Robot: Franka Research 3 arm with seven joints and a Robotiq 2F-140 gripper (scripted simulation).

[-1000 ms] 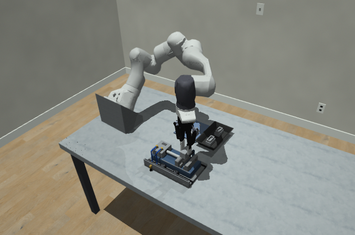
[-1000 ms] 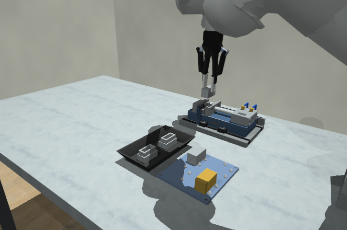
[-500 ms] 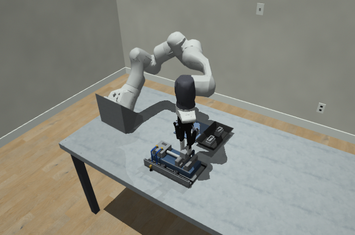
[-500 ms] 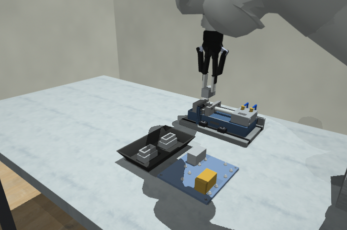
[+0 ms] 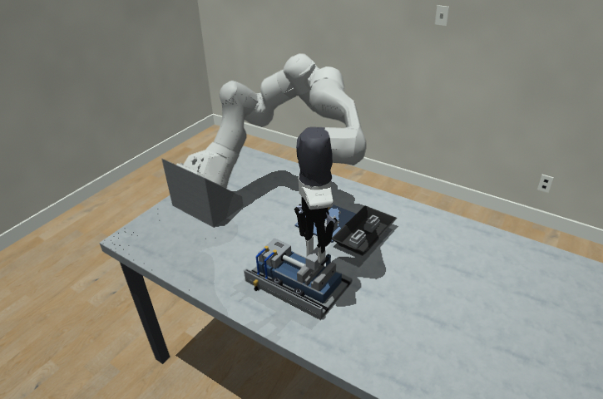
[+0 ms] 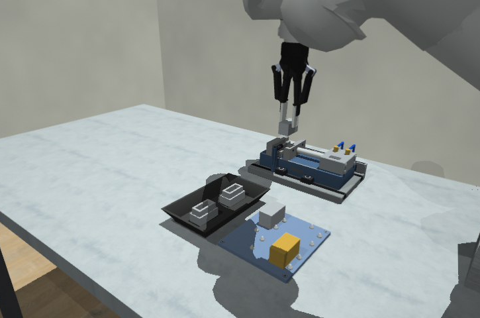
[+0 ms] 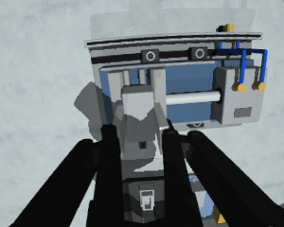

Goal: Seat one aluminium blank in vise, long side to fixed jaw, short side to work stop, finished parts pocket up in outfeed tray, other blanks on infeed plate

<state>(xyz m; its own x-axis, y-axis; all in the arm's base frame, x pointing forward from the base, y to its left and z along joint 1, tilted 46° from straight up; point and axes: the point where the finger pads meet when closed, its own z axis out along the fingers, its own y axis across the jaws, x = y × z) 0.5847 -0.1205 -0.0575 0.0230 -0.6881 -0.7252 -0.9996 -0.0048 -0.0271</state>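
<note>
Right now my hand is 100 mm above the fixed jaw, 30 mm short of it and 10 mm to the right of it. Round my hand: brass blank (370 mm to the left, 220 mm behind, 150 mm below).
</note>
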